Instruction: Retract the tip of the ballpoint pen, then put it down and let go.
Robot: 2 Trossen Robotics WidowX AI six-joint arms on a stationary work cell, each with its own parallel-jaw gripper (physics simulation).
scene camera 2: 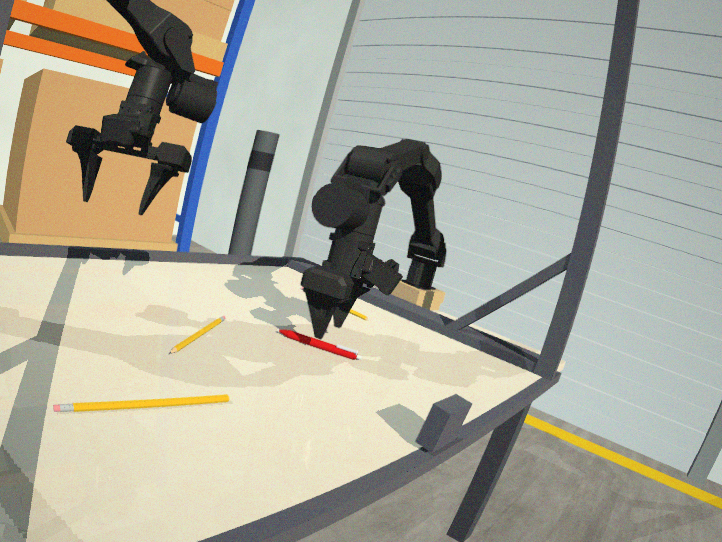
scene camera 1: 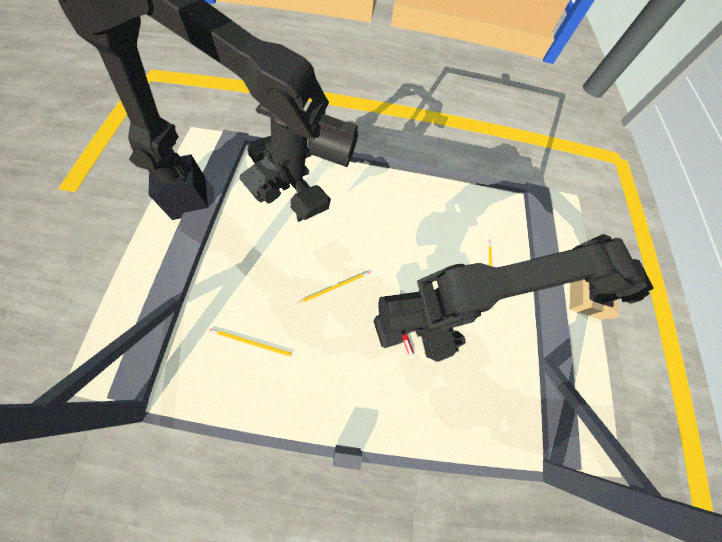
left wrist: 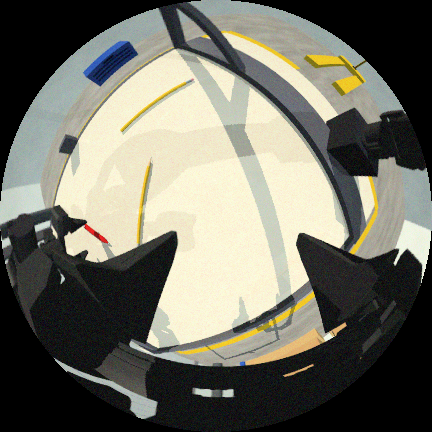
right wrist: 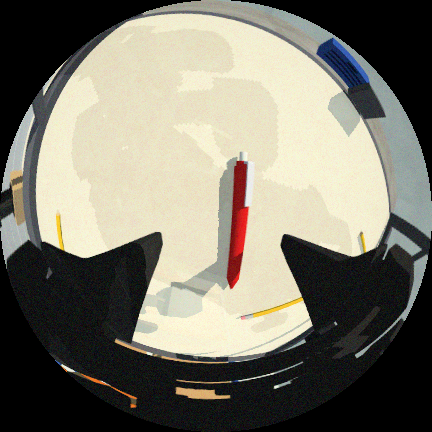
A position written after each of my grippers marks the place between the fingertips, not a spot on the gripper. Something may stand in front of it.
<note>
My left gripper (scene camera 2: 112, 208) is open, with nothing in its grasp. I also see my right gripper (scene camera 2: 328, 332), a red ballpoint pen (right wrist: 243, 170) and a tan block (scene camera 1: 580, 301).
My left gripper is seen too in scene camera 1 (scene camera 1: 287, 205) and in the left wrist view (left wrist: 240, 238). My right gripper also shows in scene camera 1 (scene camera 1: 410, 327), in the left wrist view (left wrist: 85, 236) and in the right wrist view (right wrist: 224, 240). The tan block also shows in scene camera 2 (scene camera 2: 430, 299).
</note>
